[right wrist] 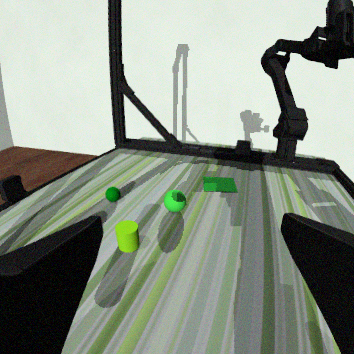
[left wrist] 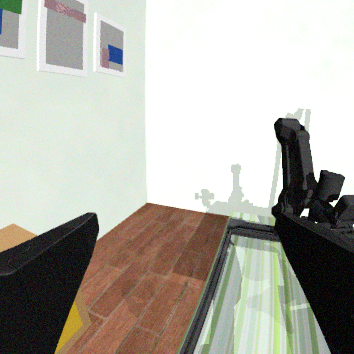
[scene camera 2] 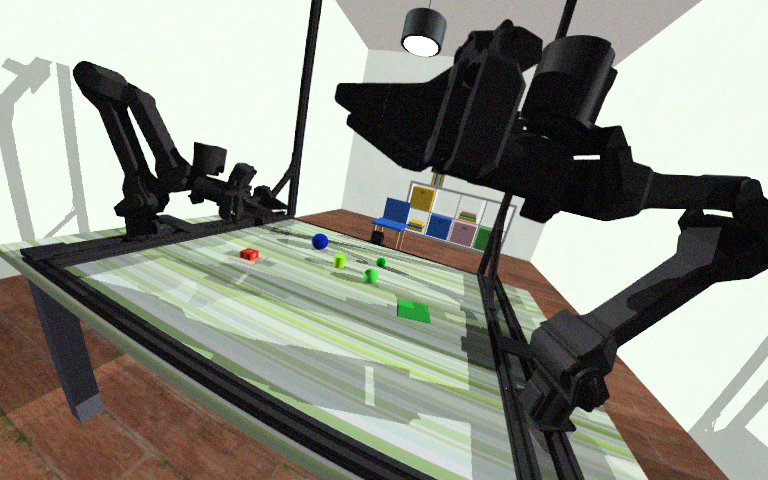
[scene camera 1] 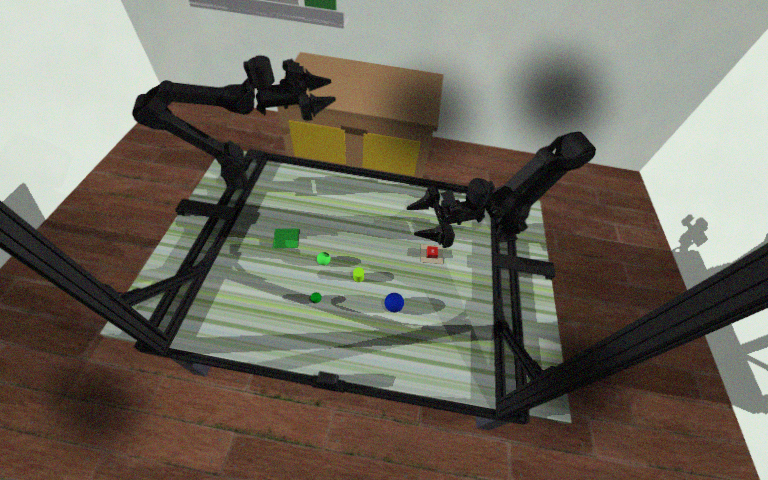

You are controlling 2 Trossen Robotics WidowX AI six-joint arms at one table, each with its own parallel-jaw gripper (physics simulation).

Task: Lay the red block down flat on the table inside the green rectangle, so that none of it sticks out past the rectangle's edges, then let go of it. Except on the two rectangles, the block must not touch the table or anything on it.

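Where they show: left gripper, fingertip midpoint: [left wrist: 189, 222] [scene camera 2: 342, 108] [scene camera 1: 333, 89]; right gripper, fingertip midpoint: [right wrist: 194, 224] [scene camera 2: 281, 210] [scene camera 1: 410, 220]; left arm's base, link origin: [right wrist: 283, 156] [scene camera 2: 542, 409] [scene camera 1: 236, 182]; right arm's base, link origin: [scene camera 2: 143, 236] [scene camera 1: 504, 233].
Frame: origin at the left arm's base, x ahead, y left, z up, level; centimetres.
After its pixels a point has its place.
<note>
The red block [scene camera 1: 432, 251] {x 59.2, y -39.5, z 0.0 cm} [scene camera 2: 249, 254] {x 58.6, y -37.6, z -0.2 cm} lies on a small pale pink rectangle [scene camera 1: 431, 260] {x 58.5, y -41.7, z -1.8 cm} [scene camera 2: 261, 259] {x 56.0, y -39.2, z -1.8 cm}, toward the right in scene camera 1. The flat green rectangle [scene camera 1: 286, 238] {x 15.0, y -25.4, z -1.8 cm} [scene camera 2: 416, 314] {x 14.5, y -23.6, z -1.8 cm} [right wrist: 220, 184] {x 15.6, y -25.0, z -1.8 cm} lies toward the left in scene camera 1, with nothing on it and part of it in shadow. My right gripper [scene camera 1: 412, 220] {x 50.8, y -36.5, z 13.5 cm} [right wrist: 194, 224] {x 50.8, y -36.5, z 13.5 cm} is open and empty above the table, just above and left of the block in scene camera 1's picture. My left gripper [scene camera 1: 332, 91] {x 35.0, y 0.0, z 32.4 cm} [scene camera 2: 343, 104] {x 35.0, y 0.0, z 32.4 cm} [left wrist: 189, 222] {x 35.0, y 0.0, z 32.4 cm} is open and empty, high and away from both rectangles. The block does not show in either wrist view.
A bright green ball [scene camera 1: 323, 258] {x 25.4, y -37.2, z 1.8 cm} [scene camera 2: 370, 275] {x 25.8, y -34.5, z 1.0 cm} [right wrist: 175, 201] {x 27.3, y -36.1, z 0.9 cm}, a yellow-green cylinder [scene camera 1: 358, 274] {x 34.6, y -44.2, z 1.4 cm} [scene camera 2: 339, 260] {x 34.8, y -41.8, z 0.6 cm} [right wrist: 127, 236] {x 36.4, y -43.0, z 0.9 cm}, a dark green ball [scene camera 1: 316, 297] {x 21.9, y -49.0, z 0.9 cm} [scene camera 2: 381, 262] {x 21.8, y -47.0, z 0.1 cm} [right wrist: 113, 194] {x 23.1, y -47.8, z 0.1 cm} and a blue ball [scene camera 1: 394, 302] {x 42.4, y -55.6, z 3.3 cm} [scene camera 2: 320, 241] {x 42.4, y -52.0, z 1.8 cm} are between and in front of the rectangles in scene camera 1. Black frame bars edge the table.
</note>
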